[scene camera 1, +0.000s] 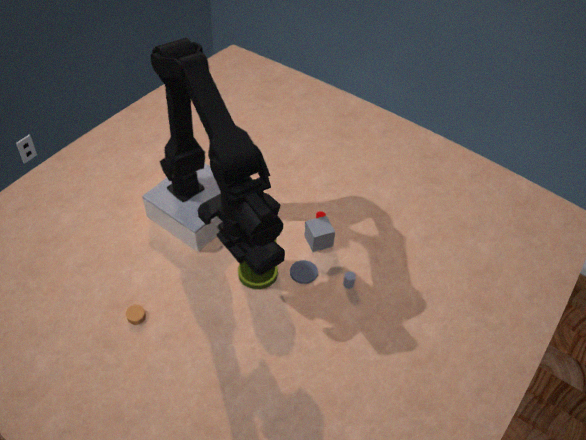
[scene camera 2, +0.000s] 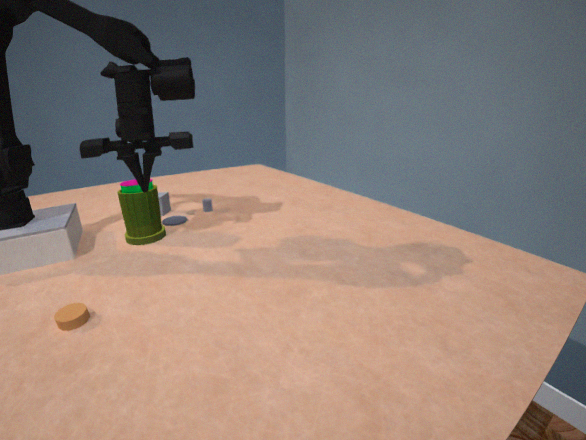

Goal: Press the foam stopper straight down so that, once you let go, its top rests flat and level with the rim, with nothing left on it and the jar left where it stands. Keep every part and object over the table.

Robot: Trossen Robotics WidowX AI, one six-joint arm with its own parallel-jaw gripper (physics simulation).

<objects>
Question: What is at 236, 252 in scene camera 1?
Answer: My gripper.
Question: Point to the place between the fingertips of my gripper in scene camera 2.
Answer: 145, 191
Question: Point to an orange disc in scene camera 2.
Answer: At 72, 316
</objects>
